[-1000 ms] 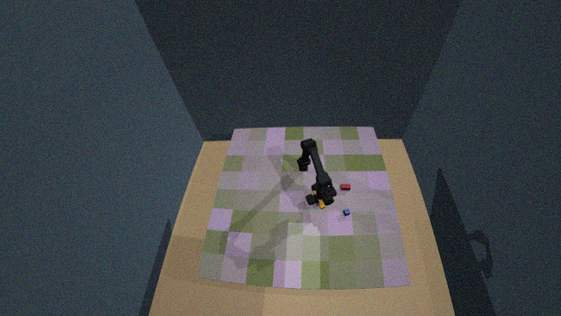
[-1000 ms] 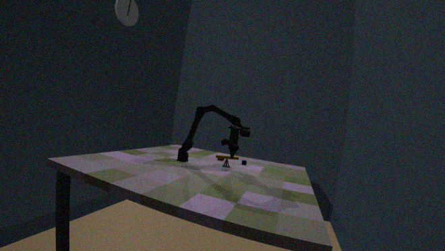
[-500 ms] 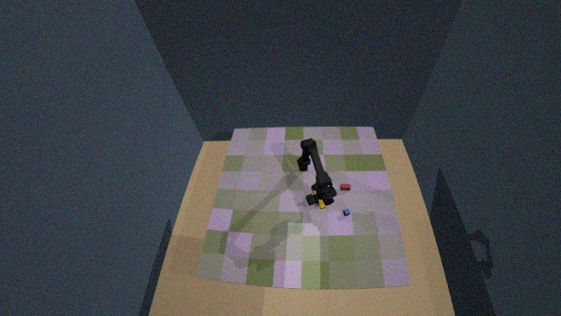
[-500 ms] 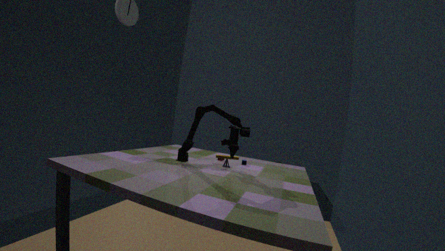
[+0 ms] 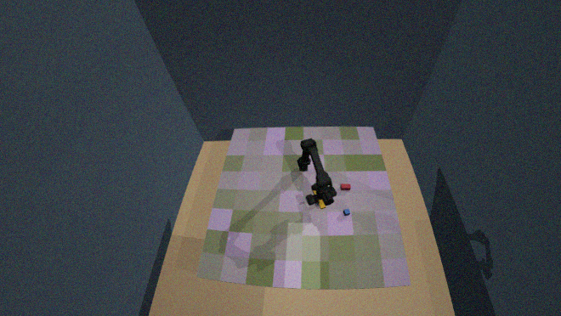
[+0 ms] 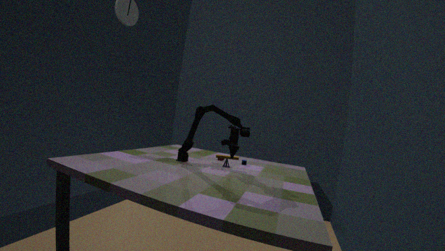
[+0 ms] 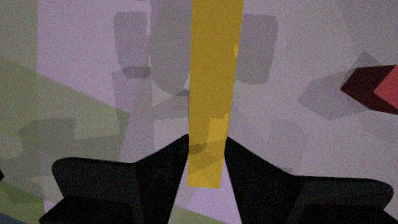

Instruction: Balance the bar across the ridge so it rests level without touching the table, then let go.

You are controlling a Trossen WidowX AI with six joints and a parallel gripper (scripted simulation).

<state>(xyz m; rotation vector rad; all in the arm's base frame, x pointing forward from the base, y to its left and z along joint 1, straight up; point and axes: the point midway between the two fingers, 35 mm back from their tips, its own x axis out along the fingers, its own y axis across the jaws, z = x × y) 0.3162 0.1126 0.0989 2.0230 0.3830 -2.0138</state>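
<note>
Right now my gripper tip is 30 mm past the yellow bar and 10 mm to the left of it. Also, from my gripper tip: blue block: 60 mm ahead, 180 mm to the left, 50 mm below; red block: 130 mm behind, 190 mm to the left, 50 mm below.
</note>
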